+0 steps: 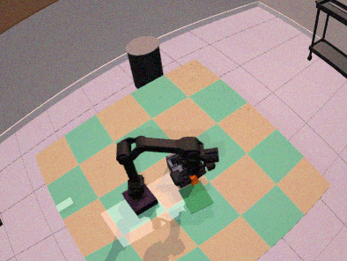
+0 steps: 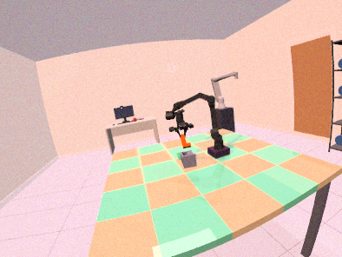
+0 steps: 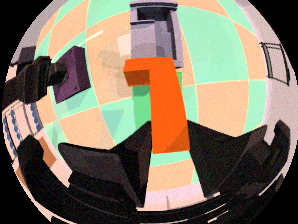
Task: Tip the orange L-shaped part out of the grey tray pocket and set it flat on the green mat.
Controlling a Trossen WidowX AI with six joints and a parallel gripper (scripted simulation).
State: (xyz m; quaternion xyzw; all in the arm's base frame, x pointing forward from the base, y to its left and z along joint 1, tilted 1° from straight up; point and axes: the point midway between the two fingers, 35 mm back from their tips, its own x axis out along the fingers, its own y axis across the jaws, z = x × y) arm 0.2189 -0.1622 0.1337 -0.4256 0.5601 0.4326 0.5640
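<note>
My gripper tip is now 160 mm above the green mat, 20 mm to the left of it and 10 mm past it. From my gripper tip the other things lie so: orange L-shaped part 40 mm to the left, 30 mm below, 10 mm behind; then tray 160 mm below, 130 mm to the left, 30 mm ahead.
</note>
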